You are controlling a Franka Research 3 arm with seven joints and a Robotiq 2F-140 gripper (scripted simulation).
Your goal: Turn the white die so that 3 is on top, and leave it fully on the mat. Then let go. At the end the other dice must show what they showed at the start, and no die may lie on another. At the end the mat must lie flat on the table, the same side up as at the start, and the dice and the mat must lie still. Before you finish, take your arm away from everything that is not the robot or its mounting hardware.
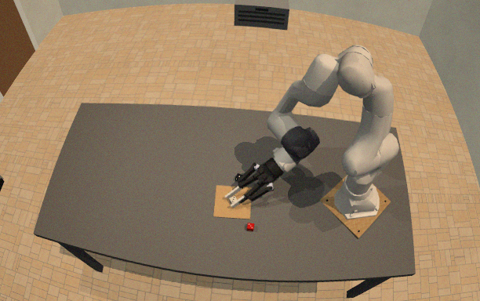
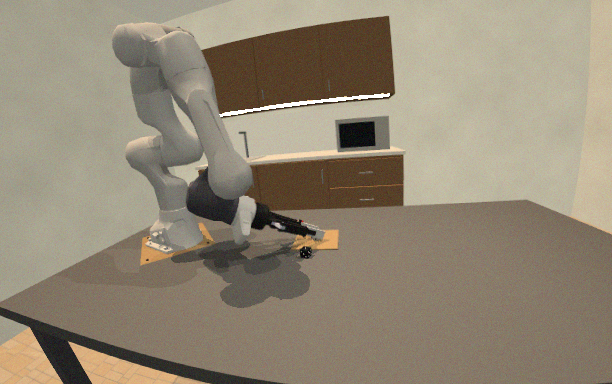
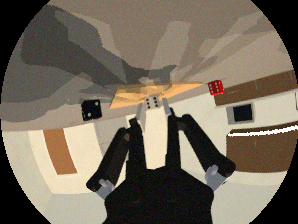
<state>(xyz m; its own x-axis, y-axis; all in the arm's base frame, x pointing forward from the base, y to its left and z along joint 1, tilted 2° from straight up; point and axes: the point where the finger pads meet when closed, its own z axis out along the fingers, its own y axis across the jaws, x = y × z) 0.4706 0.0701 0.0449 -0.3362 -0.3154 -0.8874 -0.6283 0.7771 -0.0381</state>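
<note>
My gripper is now 1 cm short of the white die, 1 cm to the right of it and 2 cm above it. Also, from my hand: red die 8 cm behind, 11 cm to the left, 2 cm below; black die 10 cm to the right, 2 cm below; tan mat 1 cm ahead, 1 cm to the left, 3 cm below.
</note>
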